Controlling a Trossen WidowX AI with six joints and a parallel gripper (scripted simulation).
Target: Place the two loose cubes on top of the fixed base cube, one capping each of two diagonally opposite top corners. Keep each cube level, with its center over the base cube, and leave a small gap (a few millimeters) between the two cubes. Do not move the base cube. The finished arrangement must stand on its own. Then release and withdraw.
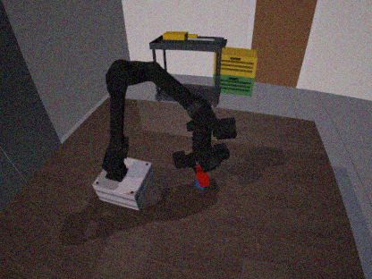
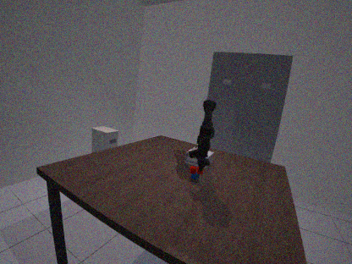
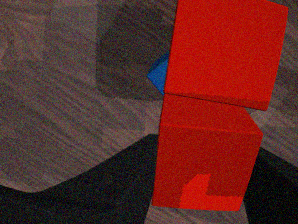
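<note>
Right now the red cube is 4 cm to the right of my gripper tip and 2 cm ahead of it. From my gripper tip the other things lie so: blue cube 4 cm below, 2 cm to the right, 1 cm ahead.
</note>
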